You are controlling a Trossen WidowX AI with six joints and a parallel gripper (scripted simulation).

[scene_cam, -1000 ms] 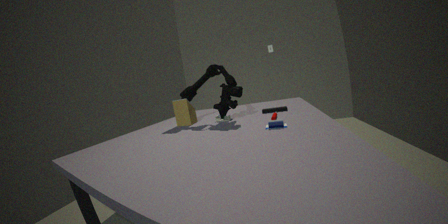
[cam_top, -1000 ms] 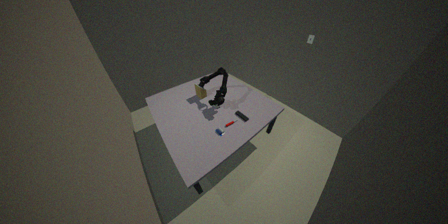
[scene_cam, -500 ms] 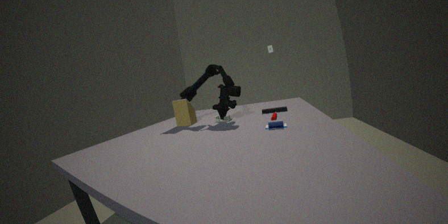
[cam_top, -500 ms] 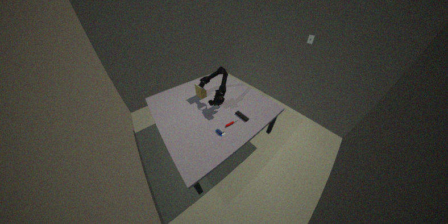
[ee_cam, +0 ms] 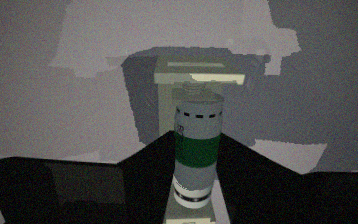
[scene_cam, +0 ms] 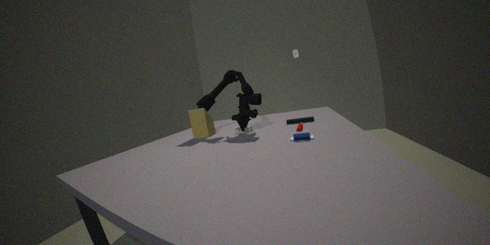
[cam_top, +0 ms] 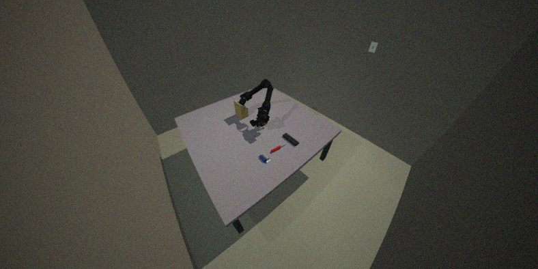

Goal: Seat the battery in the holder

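The battery lies 1 cm above my gripper tip. Also, from my gripper tip: red pen-like thing 33 cm ahead, 1 cm to the right; then white block 33 cm ahead, 18 cm to the right; then black bar 32 cm ahead, 13 cm to the left, 1 cm above.
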